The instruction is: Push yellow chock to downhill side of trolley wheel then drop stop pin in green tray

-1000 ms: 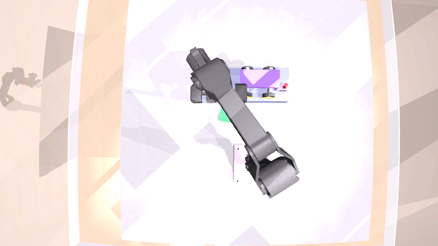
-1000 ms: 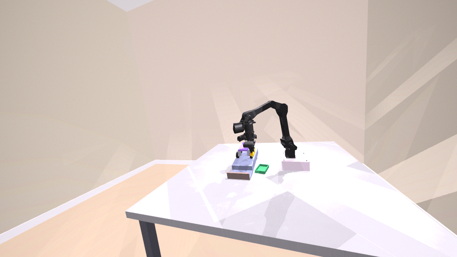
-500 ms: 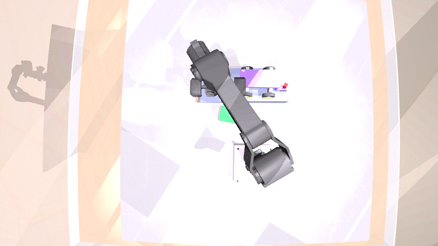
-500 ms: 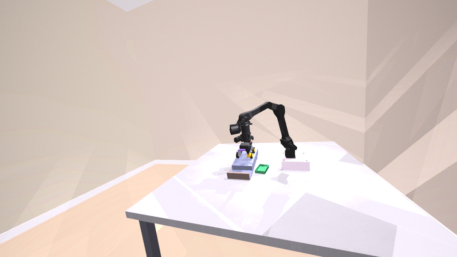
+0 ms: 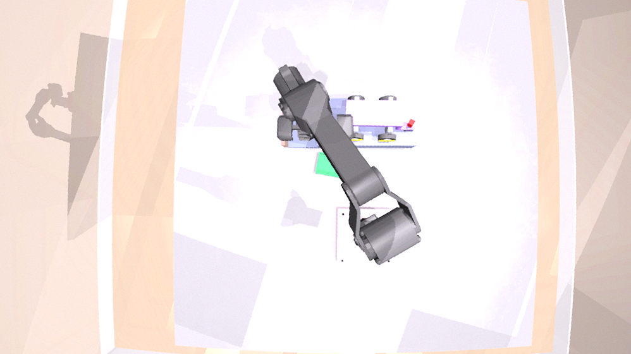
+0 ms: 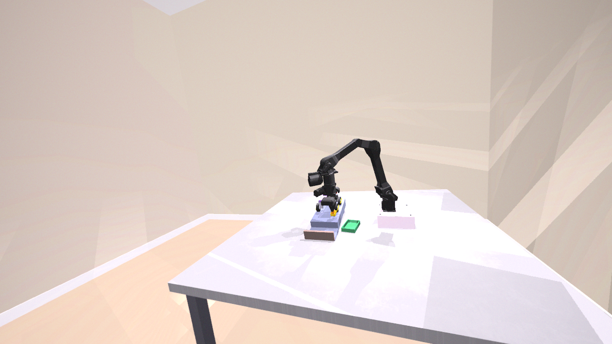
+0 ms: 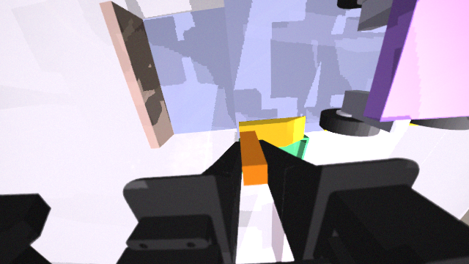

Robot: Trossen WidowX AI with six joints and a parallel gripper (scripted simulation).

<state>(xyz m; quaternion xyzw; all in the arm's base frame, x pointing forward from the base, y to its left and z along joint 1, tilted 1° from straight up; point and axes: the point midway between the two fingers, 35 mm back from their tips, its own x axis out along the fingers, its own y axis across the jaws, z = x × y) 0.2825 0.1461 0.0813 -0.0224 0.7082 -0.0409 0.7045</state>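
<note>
The red-headed stop pin lies 30 mm ahead of my gripper tip, 260 mm to the right of it and 10 mm above it. Also, from my gripper tip: brown stop block 60 mm ahead, 110 mm to the left, 90 mm below; green tray 80 mm behind, 60 mm to the right, 120 mm below; yellow chock 20 mm to the right, 10 mm below.
</note>
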